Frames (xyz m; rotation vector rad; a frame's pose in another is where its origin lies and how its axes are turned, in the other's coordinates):
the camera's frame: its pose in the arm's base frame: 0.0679 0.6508 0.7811 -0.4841 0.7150 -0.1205
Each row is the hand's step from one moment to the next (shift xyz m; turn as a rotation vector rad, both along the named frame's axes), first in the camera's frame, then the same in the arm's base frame.
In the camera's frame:
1: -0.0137 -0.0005 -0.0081 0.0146 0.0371 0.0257
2: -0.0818 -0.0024 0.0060 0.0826 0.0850 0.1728
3: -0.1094 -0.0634 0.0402 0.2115 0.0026 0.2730
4: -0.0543 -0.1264 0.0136 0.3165 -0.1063 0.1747
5: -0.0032 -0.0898 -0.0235 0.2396 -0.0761 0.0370
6: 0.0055 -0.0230 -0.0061 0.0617 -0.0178 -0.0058
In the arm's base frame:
1: -0.0156 0.0001 0.0032 0.0257 0.0387 -0.0093
2: -0.0576 0.0221 0.0541 0.1706 0.1194 0.0232
3: -0.0525 -0.0112 0.1213 0.3380 0.0506 0.0493
4: -0.0248 -0.0918 0.1003 0.3589 -0.1116 -0.0270
5: -0.0127 -0.0875 0.0284 0.2091 -0.1172 -0.0844
6: 0.0014 -0.0241 0.0034 0.0437 -0.0345 -0.0325

